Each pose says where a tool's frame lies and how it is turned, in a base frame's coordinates. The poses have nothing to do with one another.
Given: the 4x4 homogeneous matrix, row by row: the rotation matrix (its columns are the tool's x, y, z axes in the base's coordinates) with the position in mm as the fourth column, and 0 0 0 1 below. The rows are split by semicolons.
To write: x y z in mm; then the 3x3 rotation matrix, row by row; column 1 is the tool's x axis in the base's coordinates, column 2 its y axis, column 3 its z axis. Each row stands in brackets. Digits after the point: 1 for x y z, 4 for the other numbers.
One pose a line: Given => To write
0.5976, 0.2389, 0.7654, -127.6; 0.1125, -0.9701, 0.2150, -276.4; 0.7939, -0.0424, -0.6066, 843.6; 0, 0, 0, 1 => [-127.6, -276.4, 843.6], [[0.5976, 0.2389, 0.7654], [0.1125, -0.9701, 0.2150], [0.7939, -0.0424, -0.6066]]
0.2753, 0.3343, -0.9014, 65.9; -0.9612, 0.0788, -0.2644, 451.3; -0.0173, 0.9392, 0.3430, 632.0; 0, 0, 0, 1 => [65.9, 451.3, 632.0], [[0.2753, 0.3343, -0.9014], [-0.9612, 0.0788, -0.2644], [-0.0173, 0.9392, 0.3430]]
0.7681, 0.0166, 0.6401, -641.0; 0.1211, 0.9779, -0.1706, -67.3; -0.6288, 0.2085, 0.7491, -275.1; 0, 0, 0, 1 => [-641.0, -67.3, -275.1], [[0.7681, 0.0166, 0.6401], [0.1211, 0.9779, -0.1706], [-0.6288, 0.2085, 0.7491]]
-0.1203, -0.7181, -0.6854, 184.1; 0.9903, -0.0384, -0.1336, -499.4; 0.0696, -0.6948, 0.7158, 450.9; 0, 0, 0, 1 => [184.1, -499.4, 450.9], [[-0.1203, -0.7181, -0.6854], [0.9903, -0.0384, -0.1336], [0.0696, -0.6948, 0.7158]]
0.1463, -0.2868, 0.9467, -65.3; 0.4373, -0.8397, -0.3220, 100.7; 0.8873, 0.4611, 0.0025, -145.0; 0, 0, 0, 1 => [-65.3, 100.7, -145.0], [[0.1463, -0.2868, 0.9467], [0.4373, -0.8397, -0.3220], [0.8873, 0.4611, 0.0025]]
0.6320, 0.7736, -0.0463, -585.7; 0.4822, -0.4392, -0.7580, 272.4; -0.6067, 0.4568, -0.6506, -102.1; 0, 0, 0, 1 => [-585.7, 272.4, -102.1], [[0.6320, 0.7736, -0.0463], [0.4822, -0.4392, -0.7580], [-0.6067, 0.4568, -0.6506]]
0.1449, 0.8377, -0.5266, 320.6; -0.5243, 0.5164, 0.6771, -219.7; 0.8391, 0.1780, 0.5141, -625.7; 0, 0, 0, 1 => [320.6, -219.7, -625.7], [[0.1449, 0.8377, -0.5266], [-0.5243, 0.5164, 0.6771], [0.8391, 0.1780, 0.5141]]
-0.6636, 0.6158, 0.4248, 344.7; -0.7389, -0.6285, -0.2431, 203.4; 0.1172, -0.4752, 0.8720, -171.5; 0, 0, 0, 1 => [344.7, 203.4, -171.5], [[-0.6636, 0.6158, 0.4248], [-0.7389, -0.6285, -0.2431], [0.1172, -0.4752, 0.8720]]
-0.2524, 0.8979, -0.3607, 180.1; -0.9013, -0.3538, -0.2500, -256.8; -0.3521, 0.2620, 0.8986, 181.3; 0, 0, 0, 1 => [180.1, -256.8, 181.3], [[-0.2524, 0.8979, -0.3607], [-0.9013, -0.3538, -0.2500], [-0.3521, 0.2620, 0.8986]]
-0.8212, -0.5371, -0.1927, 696.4; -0.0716, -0.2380, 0.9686, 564.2; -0.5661, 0.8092, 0.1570, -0.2; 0, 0, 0, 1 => [696.4, 564.2, -0.2], [[-0.8212, -0.5371, -0.1927], [-0.0716, -0.2380, 0.9686], [-0.5661, 0.8092, 0.1570]]
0.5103, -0.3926, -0.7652, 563.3; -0.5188, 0.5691, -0.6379, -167.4; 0.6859, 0.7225, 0.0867, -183.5; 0, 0, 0, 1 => [563.3, -167.4, -183.5], [[0.5103, -0.3926, -0.7652], [-0.5188, 0.5691, -0.6379], [0.6859, 0.7225, 0.0867]]
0.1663, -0.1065, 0.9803, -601.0; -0.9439, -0.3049, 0.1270, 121.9; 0.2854, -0.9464, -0.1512, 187.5; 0, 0, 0, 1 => [-601.0, 121.9, 187.5], [[0.1663, -0.1065, 0.9803], [-0.9439, -0.3049, 0.1270], [0.2854, -0.9464, -0.1512]]
